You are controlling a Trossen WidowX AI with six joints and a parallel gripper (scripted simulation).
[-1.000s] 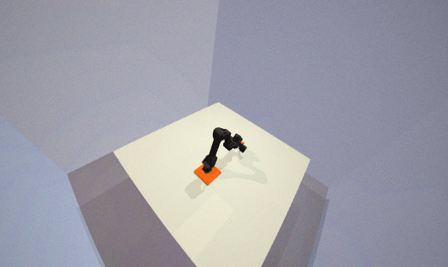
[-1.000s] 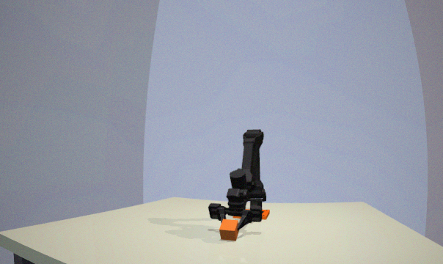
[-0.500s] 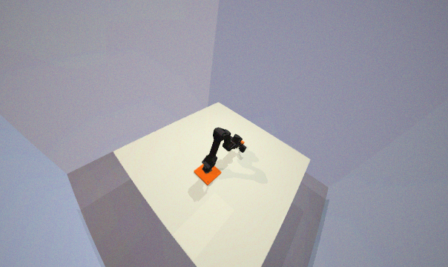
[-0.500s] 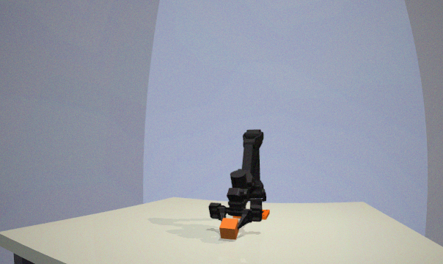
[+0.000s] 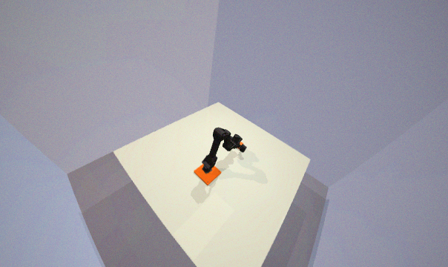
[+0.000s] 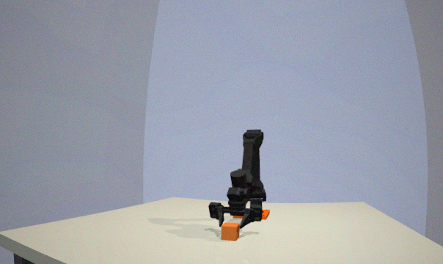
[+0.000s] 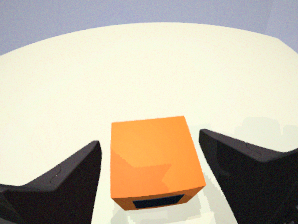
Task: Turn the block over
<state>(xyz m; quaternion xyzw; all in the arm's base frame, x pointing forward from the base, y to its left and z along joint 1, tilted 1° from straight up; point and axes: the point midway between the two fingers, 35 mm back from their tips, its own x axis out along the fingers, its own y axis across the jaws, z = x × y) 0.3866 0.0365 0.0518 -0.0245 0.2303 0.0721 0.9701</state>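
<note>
The orange block lies 2 cm behind my gripper tip and 1 cm below it.
</note>
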